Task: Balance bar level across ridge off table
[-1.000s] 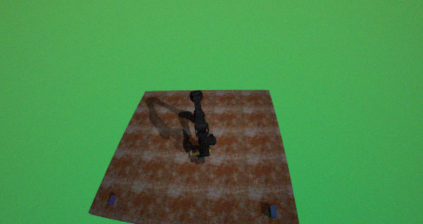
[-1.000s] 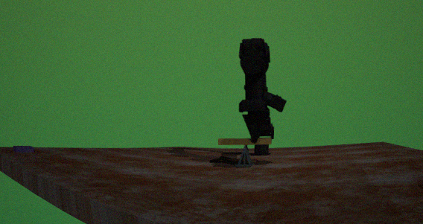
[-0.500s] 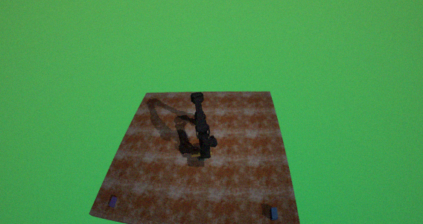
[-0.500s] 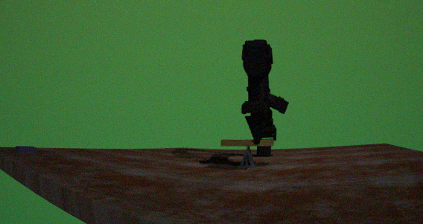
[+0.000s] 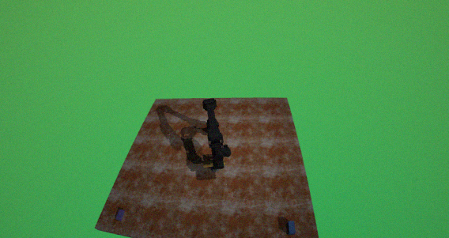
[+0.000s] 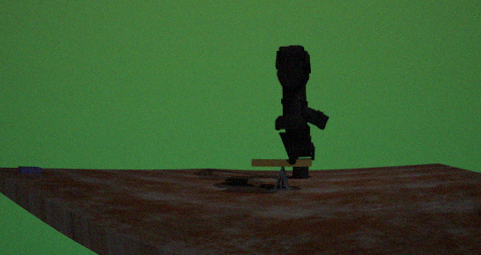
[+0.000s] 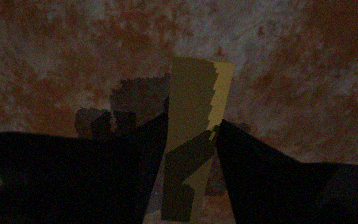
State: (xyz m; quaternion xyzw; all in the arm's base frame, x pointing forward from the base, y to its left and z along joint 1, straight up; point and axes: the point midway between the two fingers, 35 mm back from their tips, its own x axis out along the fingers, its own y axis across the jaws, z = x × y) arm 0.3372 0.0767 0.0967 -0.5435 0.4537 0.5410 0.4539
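Now: the yellow bar 3 cm to the right of my gripper tip. Round my gripper tip: blue block (40 cm ahead, 42 cm to the left, 5 cm below); then purple block (40 cm ahead, 58 cm to the right, 5 cm below).
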